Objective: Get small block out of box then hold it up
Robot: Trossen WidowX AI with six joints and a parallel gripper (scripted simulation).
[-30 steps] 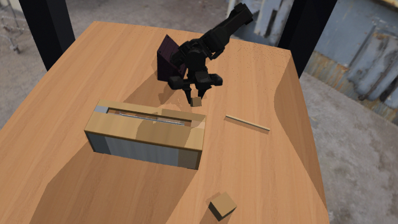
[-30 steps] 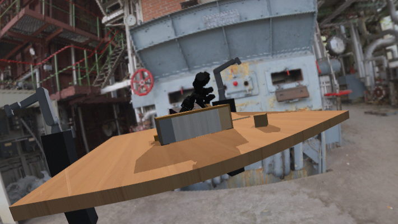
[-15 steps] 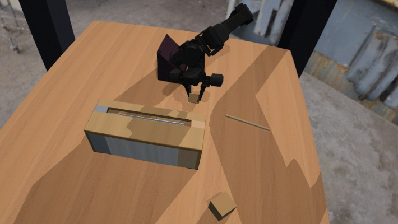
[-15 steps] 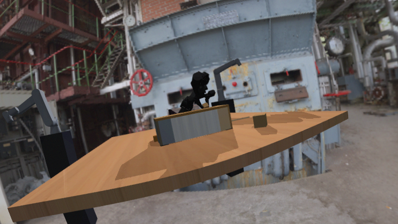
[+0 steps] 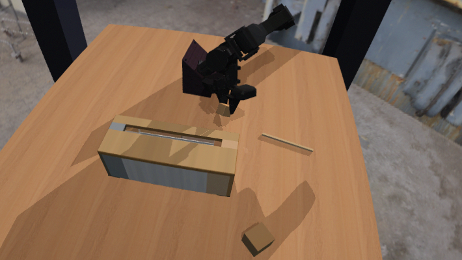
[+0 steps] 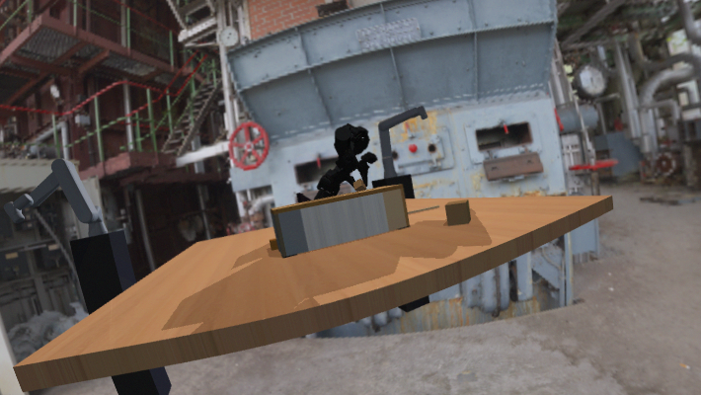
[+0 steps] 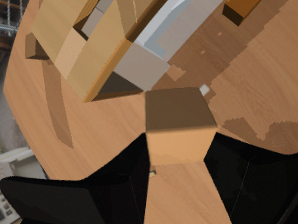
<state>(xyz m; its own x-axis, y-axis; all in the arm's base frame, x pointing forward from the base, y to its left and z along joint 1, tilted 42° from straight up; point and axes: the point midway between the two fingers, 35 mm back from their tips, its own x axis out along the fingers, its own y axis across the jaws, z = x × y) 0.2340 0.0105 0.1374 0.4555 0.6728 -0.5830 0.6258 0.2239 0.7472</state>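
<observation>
My gripper tip is now 10 mm to the left of the tan block and 10 mm below it. The rest, counted from my gripper tip: thin stick: 10 mm behind, 230 mm to the left, 130 mm below; then box: 100 mm ahead, 150 mm to the right, 70 mm below.
</observation>
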